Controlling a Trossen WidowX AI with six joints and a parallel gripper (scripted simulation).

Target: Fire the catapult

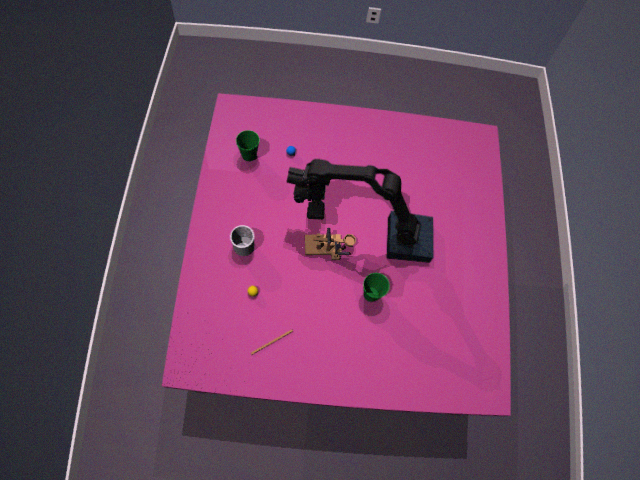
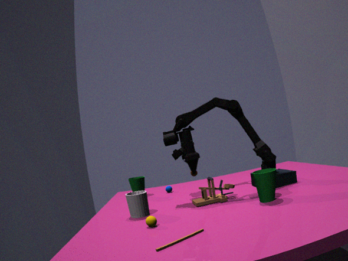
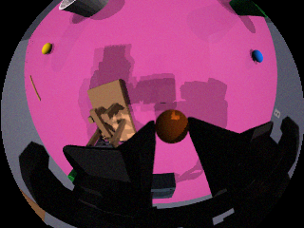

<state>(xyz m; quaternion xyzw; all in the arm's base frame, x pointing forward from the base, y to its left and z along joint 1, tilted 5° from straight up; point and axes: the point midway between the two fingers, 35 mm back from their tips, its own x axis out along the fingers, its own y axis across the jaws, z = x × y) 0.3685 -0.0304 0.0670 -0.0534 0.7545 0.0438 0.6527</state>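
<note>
The wooden catapult lies 110 mm to the left of my gripper tip, 90 mm behind it and 70 mm below it. Round my gripper tip: orange ball: right at my gripper tip; blue ball: 280 mm to the right, 160 mm ahead, 100 mm below; white mug: 250 mm ahead, 180 mm to the left, 100 mm below.
</note>
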